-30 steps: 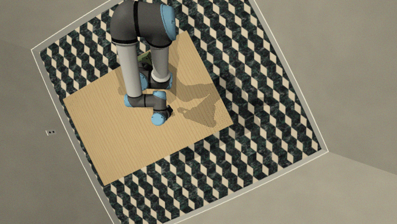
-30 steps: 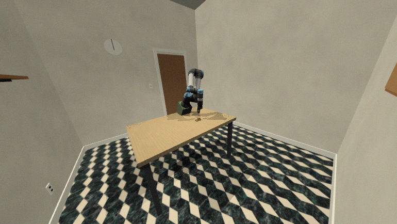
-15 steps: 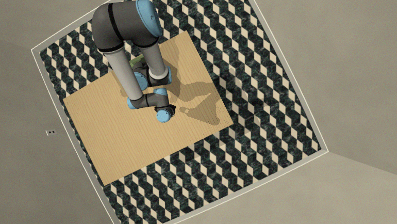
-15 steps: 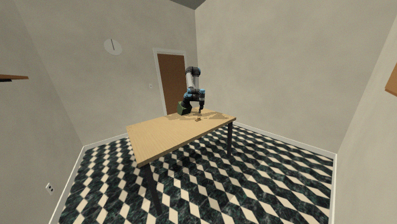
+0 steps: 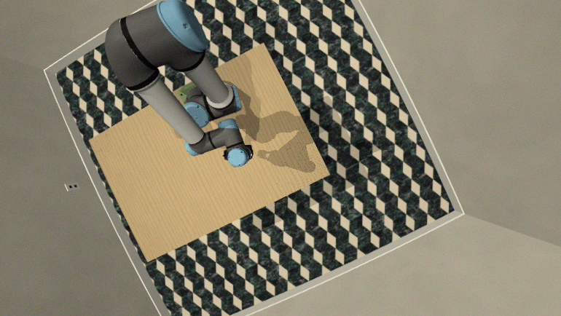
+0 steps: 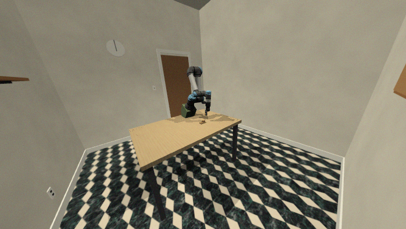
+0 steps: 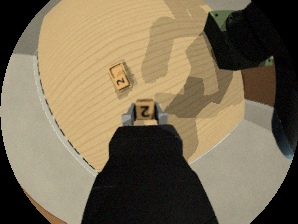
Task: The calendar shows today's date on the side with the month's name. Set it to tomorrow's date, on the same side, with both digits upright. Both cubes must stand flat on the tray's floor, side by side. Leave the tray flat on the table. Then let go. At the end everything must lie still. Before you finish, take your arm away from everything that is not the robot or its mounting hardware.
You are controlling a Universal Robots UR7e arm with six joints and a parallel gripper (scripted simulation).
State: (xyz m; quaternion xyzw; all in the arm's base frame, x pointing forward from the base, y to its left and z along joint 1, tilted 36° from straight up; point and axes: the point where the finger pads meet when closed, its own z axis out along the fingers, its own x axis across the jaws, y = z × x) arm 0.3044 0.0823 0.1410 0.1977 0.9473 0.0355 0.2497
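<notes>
Now: the wooden tray 20 mm ahead of my hand, 90 mm to the right of it and 110 mm below it. From my hand the other things lie so: wooden cube: 10 mm below.
</notes>
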